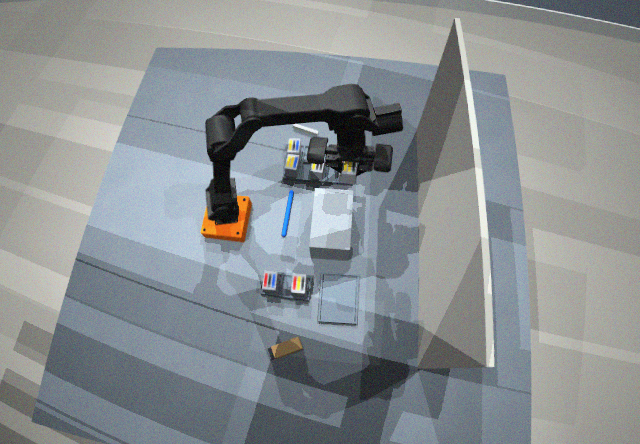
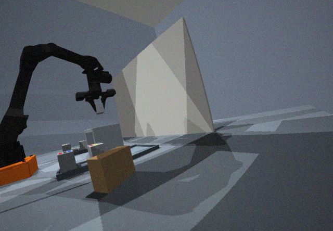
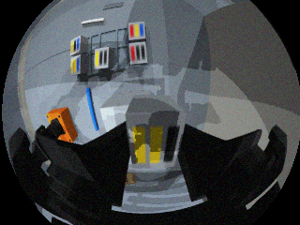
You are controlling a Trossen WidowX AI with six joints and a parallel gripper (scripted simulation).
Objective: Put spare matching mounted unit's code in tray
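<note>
Now: the tray 270 mm to the right of my gripper tip, 170 mm below it and 50 mm behind it. The rest, counted from my gripper tip: tall pale panel: 190 mm ahead, 120 mm to the right, 50 mm above; mounted unit: 130 mm below, 70 mm to the right, 50 mm behind; spare: 20 mm above.
</note>
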